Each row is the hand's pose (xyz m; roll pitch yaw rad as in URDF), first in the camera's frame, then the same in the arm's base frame.
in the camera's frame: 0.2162 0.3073 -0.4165 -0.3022 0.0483 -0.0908
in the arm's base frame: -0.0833 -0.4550 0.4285 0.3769 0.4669 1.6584
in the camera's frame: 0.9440 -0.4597 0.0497 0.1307 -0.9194 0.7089
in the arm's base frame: 0.7146 0.2853 0.0403 1.2378 -0.6910 1.4314
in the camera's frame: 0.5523 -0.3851 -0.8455 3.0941 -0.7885 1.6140
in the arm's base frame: 0.1676 -0.3894 -0.4136 -1.8253 -1.2188 1.9571
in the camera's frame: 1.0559 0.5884 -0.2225 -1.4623 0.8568 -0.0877
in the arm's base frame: -0.2921 0.4272 0.4298 -0.1615 0.9480 2.5555
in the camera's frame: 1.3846 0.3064 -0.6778 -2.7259 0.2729 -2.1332
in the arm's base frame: -0.3810 0.5299 -0.1837 2.7557 0.5145 -0.8921
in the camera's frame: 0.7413 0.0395 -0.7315 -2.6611 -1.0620 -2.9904
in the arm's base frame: -0.1235 -0.1184 -0.1475 2.2254 -0.8578 -0.2150
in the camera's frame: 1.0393 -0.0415 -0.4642 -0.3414 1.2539 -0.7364
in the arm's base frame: 0.0643 0.2426 -0.1128 2.3542 1.0948 -2.7930
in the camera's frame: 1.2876 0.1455 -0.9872 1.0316 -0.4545 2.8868
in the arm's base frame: -0.4268 0.3078 -0.4659 0.1772 -0.8715 -1.2729
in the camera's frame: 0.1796 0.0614 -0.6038 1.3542 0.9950 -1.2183
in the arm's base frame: 0.0039 -0.5883 0.1612 -1.1559 1.3396 -2.1209
